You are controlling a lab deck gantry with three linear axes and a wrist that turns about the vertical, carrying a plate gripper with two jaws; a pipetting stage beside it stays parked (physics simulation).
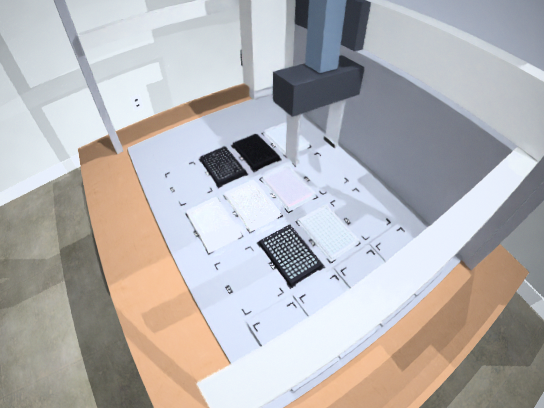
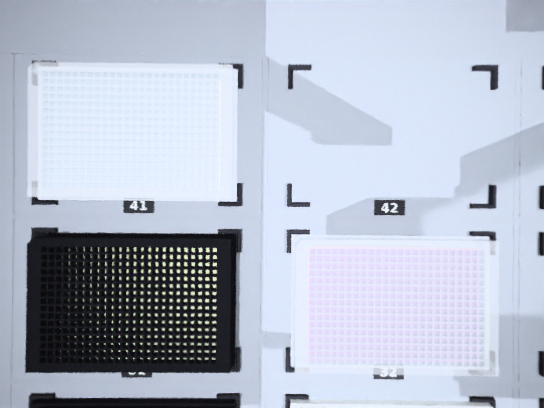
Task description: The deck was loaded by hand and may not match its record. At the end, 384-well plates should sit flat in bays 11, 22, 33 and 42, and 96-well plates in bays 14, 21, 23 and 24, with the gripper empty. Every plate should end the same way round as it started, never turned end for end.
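Pixels of known places: gripper, fingertip midpoint: [image 1: 311, 151]; robot's base at its link origin: [image 1: 166, 175].
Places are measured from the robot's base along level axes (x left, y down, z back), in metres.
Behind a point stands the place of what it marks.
A white 384-well plate [image 1: 280, 136] @[x 0.350, y -0.014, z -0.054 m] [image 2: 132, 132] @[x 0.363, y -0.013, z -0.065 m] is in bay 41, a black 384-well plate [image 1: 256, 151] @[x 0.255, y -0.013, z -0.074 m] [image 2: 130, 302] @[x 0.259, y -0.014, z -0.065 m] in bay 31 and a pink-filled 384-well plate [image 1: 289, 186] @[x 0.256, y -0.013, z -0.234 m] [image 2: 395, 306] @[x 0.258, y -0.014, z -0.227 m] in bay 32. A black plate [image 1: 223, 165] @[x 0.150, y -0.014, z -0.075 m] is in bay 21. White plates [image 1: 253, 205] @[x 0.149, y -0.014, z -0.239 m] [image 1: 214, 223] @[x 0.046, y -0.012, z -0.234 m] are in bays 22 and 12; their wells are washed out. A white 96-well plate [image 1: 328, 232] @[x 0.254, y -0.009, z -0.396 m] is in bay 33, a black-framed 96-well plate [image 1: 291, 255] @[x 0.149, y -0.010, z -0.398 m] in bay 23. Bays 42, 11 and 13 show no plate. My gripper [image 1: 312, 152] @[x 0.275, y -0.158, z -0.281 m] is open and empty, above the deck near bays 41 and 42.
A white beam [image 1: 370, 285] @[x 0.038, y -0.400, z -0.612 m] crosses the front and hides part of the deck's near right side. A grey wall [image 1: 370, 135] @[x 0.499, y -0.101, z -0.262 m] stands behind row 4. An upright post [image 1: 90, 80] @[x -0.103, y -0.262, z 0.207 m] stands at the left edge. Shadows fall across bay 42.
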